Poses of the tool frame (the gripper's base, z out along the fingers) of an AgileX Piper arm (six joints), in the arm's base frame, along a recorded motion.
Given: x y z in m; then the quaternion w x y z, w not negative.
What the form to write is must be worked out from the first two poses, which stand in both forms.
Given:
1: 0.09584 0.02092 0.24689 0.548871 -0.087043 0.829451 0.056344
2: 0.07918 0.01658 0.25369 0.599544 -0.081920 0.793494 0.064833
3: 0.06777 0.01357 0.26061 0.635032 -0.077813 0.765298 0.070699
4: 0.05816 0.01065 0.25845 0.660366 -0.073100 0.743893 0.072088
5: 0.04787 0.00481 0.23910 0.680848 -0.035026 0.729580 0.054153
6: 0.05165 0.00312 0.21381 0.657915 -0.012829 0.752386 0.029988
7: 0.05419 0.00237 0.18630 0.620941 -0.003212 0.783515 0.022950
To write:
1:
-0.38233 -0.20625 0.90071 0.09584
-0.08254 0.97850 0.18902 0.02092
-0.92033 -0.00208 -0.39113 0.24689
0 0 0 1

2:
-0.26767 -0.20775 0.94085 0.07918
-0.05227 0.97817 0.20112 0.01658
-0.96209 0.00466 -0.27269 0.25369
0 0 0 1

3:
-0.18136 -0.20889 0.96097 0.06777
-0.02931 0.97789 0.20704 0.01357
-0.98298 0.00938 -0.18347 0.26061
0 0 0 1

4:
-0.11715 -0.20397 0.97194 0.05816
-0.01355 0.97892 0.20380 0.01065
-0.99302 0.01071 -0.11744 0.25845
0 0 0 1

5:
-0.07044 -0.12485 0.98967 0.04787
0.02263 0.99168 0.12671 0.00481
-0.99726 0.03132 -0.06703 0.23910
0 0 0 1

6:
-0.13397 -0.05876 0.98924 0.05165
0.02015 0.99787 0.06201 0.00312
-0.99078 0.02824 -0.13250 0.21381
0 0 0 1

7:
-0.22884 -0.03353 0.97289 0.05419
0.02347 0.99893 0.03995 0.00237
-0.97318 0.03197 -0.22781 0.18630
0 0 0 1

